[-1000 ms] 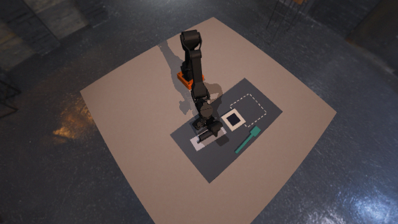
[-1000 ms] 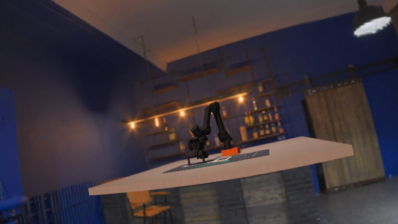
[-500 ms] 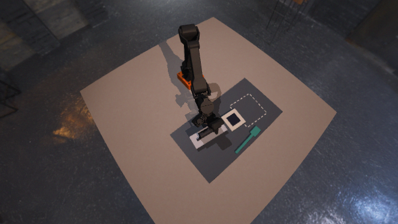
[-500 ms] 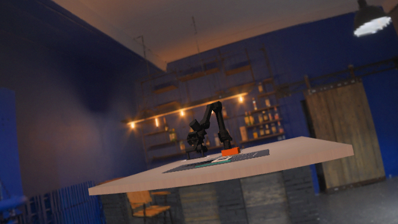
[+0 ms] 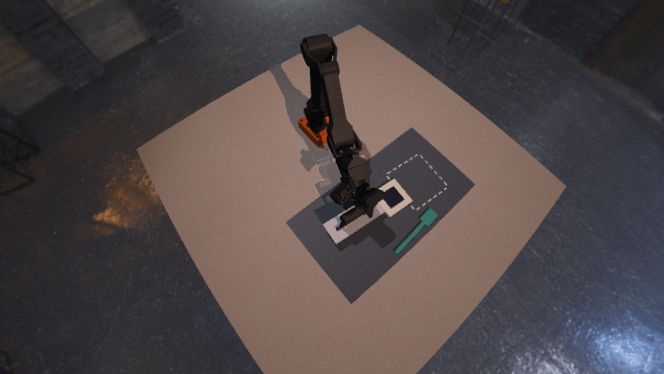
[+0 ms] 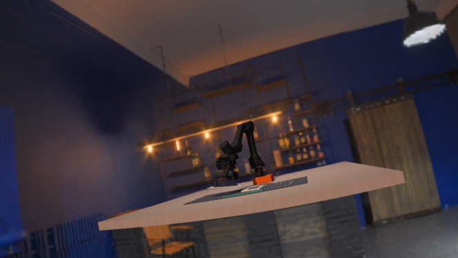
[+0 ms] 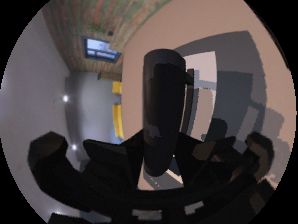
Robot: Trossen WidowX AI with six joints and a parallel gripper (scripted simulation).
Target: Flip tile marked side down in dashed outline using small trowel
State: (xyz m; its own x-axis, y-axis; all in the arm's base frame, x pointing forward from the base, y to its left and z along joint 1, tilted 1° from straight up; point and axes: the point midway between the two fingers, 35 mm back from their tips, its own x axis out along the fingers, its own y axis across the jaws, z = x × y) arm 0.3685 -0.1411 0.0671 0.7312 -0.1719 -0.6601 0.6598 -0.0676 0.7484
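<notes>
Now: the dark grey mat 10 mm ahead of my gripper tip, 120 mm to the left of it and 110 mm below it. The rest, counted from my gripper tip: small teal trowel: 140 mm ahead, 130 mm to the left, 90 mm below; then square tile: 140 mm to the left, 90 mm below.
</notes>
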